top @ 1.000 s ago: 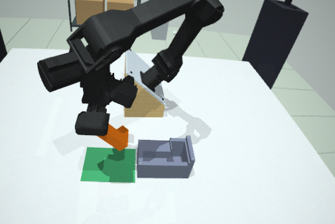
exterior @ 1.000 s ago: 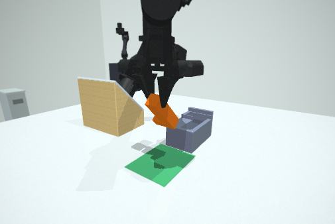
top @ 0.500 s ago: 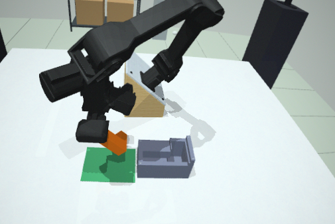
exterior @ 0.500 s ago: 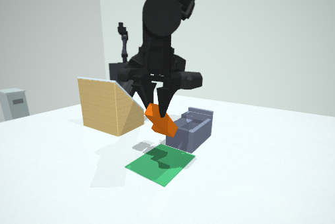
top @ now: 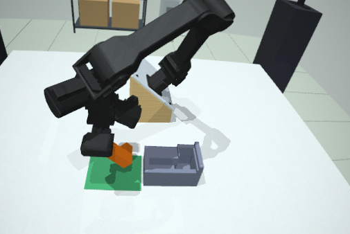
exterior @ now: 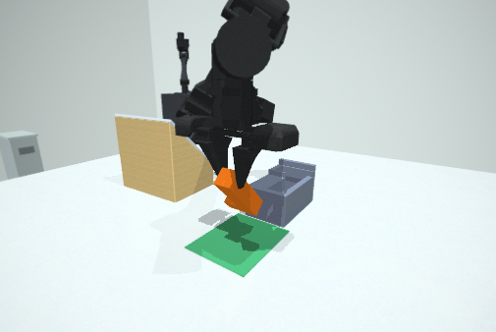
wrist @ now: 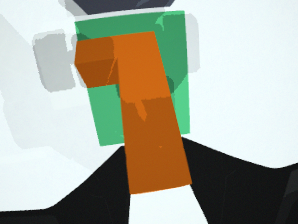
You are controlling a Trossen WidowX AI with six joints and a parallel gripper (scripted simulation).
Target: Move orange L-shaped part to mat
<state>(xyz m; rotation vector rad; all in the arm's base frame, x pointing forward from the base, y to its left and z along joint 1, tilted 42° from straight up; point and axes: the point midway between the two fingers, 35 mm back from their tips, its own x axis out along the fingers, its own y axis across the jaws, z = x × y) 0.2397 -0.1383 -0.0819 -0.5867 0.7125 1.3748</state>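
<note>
My gripper tip is 2 cm to the right of the green mat and 12 cm above it. Also, from my gripper tip: orange L-shaped part: 1 cm behind, 4 cm to the left, 3 cm below.
</note>
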